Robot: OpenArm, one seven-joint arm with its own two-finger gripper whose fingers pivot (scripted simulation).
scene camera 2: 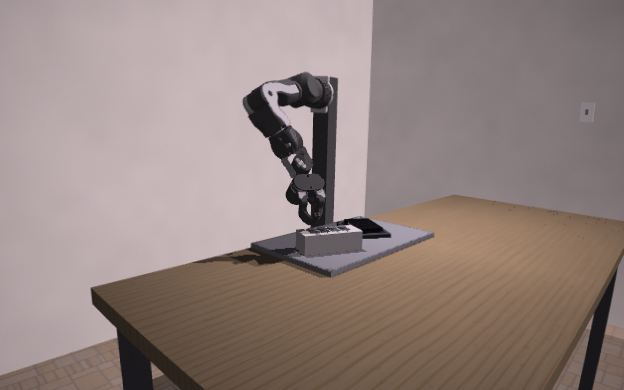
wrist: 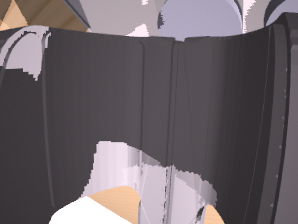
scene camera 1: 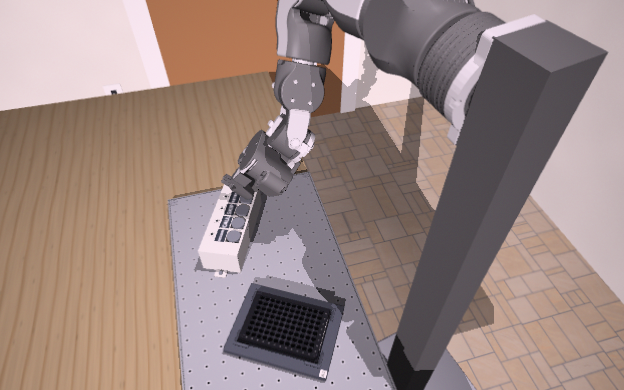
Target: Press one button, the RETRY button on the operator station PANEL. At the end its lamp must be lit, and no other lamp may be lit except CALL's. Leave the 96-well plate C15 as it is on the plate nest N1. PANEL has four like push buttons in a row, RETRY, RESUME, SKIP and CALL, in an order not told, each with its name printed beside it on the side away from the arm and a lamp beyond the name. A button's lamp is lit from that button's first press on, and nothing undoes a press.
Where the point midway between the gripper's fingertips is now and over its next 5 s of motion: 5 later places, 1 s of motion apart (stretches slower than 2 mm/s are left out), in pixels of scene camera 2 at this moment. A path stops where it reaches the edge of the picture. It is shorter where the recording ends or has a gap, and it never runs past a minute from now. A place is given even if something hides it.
My gripper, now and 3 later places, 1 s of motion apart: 314,221; 314,225; 314,217; 314,202
